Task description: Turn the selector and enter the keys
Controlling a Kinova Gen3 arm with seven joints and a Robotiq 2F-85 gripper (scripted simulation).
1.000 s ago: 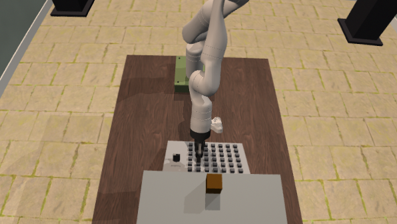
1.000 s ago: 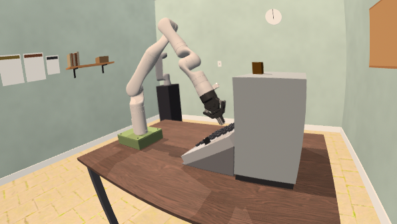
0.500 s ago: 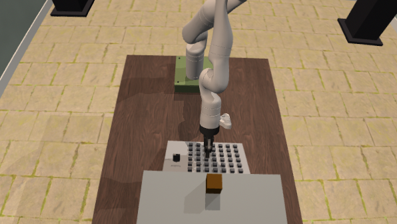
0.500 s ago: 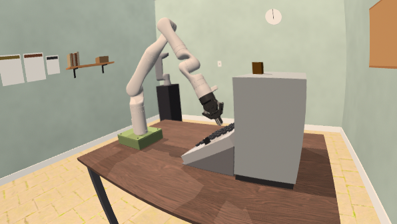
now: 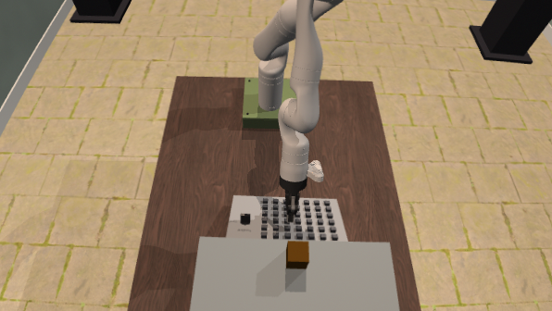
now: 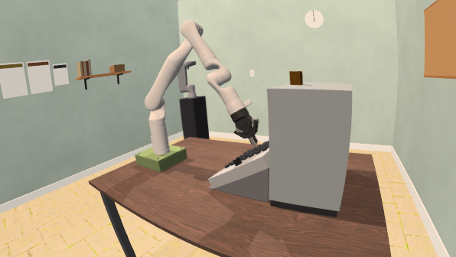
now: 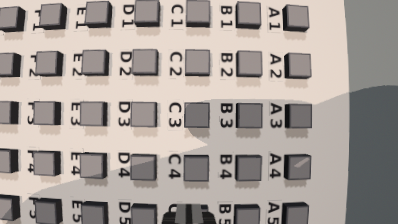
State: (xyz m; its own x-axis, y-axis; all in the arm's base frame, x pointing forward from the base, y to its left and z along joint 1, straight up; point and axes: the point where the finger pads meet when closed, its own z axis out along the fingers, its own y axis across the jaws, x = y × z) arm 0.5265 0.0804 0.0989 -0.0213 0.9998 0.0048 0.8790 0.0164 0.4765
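Now: the C5 key 20 mm ahead of my hand, 10 mm to the right of it and 30 mm below it. Round my hand: C4 key: 20 mm ahead, 30 mm to the left, 30 mm below; D4 key: 10 mm behind, 30 mm to the left, 50 mm below; D5 key: 10 mm behind, 10 mm to the right, 50 mm below.
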